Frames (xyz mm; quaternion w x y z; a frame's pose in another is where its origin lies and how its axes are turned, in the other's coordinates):
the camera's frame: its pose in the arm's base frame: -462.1 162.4 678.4 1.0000 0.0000 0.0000 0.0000
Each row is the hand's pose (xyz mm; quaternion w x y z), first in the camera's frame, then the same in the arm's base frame.
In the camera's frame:
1: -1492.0 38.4 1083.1 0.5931 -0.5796 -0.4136 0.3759
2: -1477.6 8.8 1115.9 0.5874 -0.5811 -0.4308 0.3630
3: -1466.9 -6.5 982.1 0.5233 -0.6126 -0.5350 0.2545
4: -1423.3 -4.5 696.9 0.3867 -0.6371 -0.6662 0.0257
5: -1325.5 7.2 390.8 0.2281 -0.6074 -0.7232 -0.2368
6: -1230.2 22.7 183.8 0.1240 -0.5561 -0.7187 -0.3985
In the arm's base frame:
1: -1954.1 200.8 1761.5 0.5931 -0.5796 -0.4136 0.3759
2: -1939.7 171.2 1794.3 0.5874 -0.5811 -0.4308 0.3630
3: -1929.0 155.9 1660.5 0.5233 -0.6126 -0.5350 0.2545
4: -1885.4 157.9 1375.3 0.3867 -0.6371 -0.6662 0.0257
5: -1787.6 169.6 1069.2 0.2281 -0.6074 -0.7232 -0.2368
6: -1692.3 185.1 862.2 0.1240 -0.5561 -0.7187 -0.3985

